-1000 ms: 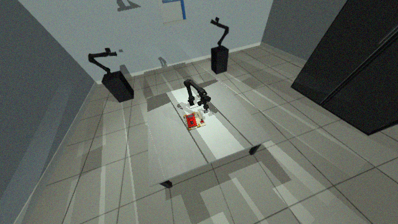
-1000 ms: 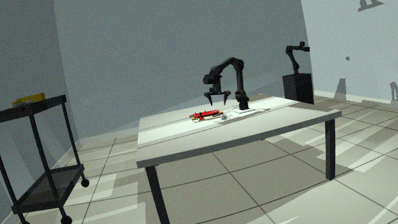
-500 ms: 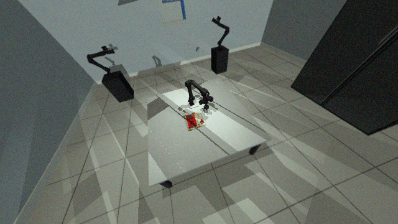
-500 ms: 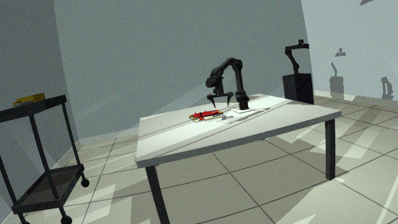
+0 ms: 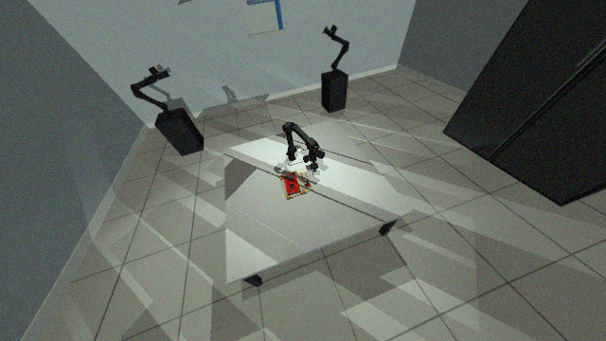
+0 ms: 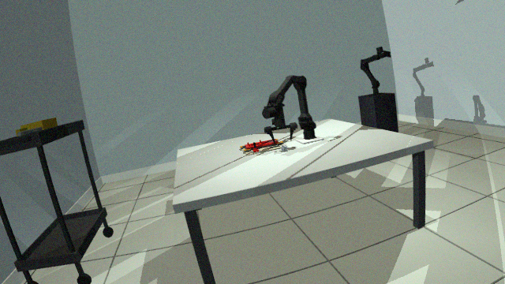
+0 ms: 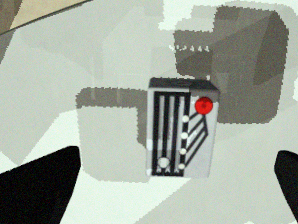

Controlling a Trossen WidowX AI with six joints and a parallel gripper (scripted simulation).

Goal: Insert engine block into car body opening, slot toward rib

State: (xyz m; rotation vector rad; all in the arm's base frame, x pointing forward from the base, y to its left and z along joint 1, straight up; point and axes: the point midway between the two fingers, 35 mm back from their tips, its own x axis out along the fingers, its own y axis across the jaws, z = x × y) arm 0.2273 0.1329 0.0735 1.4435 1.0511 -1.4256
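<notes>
Right now my gripper tip is 40 mm above the grey engine block.
</notes>
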